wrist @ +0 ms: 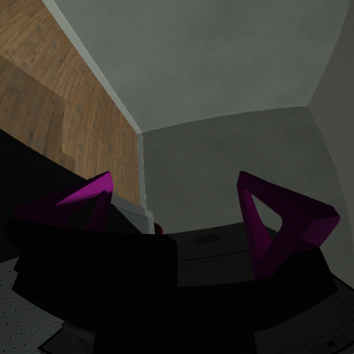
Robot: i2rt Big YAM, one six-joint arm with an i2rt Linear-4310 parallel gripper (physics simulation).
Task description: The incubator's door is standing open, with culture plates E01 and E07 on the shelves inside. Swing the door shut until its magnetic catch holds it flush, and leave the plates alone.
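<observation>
My gripper (174, 178) is open, its two purple fingers wide apart with nothing between them. Behind the fingers the view shows far walls. A dark grey boxy body (212, 265) shows between the fingers' bases, partly hidden by the black gripper body. I cannot tell whether it is part of the incubator. The incubator's door and the plates E01 and E07 cannot be made out in this view.
A pale grey box-like edge (134, 212) shows behind the left finger, with a small dark red round thing (158, 229) beside it. A perforated grey surface (20, 310) is at lower left. Wooden floor (85, 105) and grey walls (210, 65) lie beyond.
</observation>
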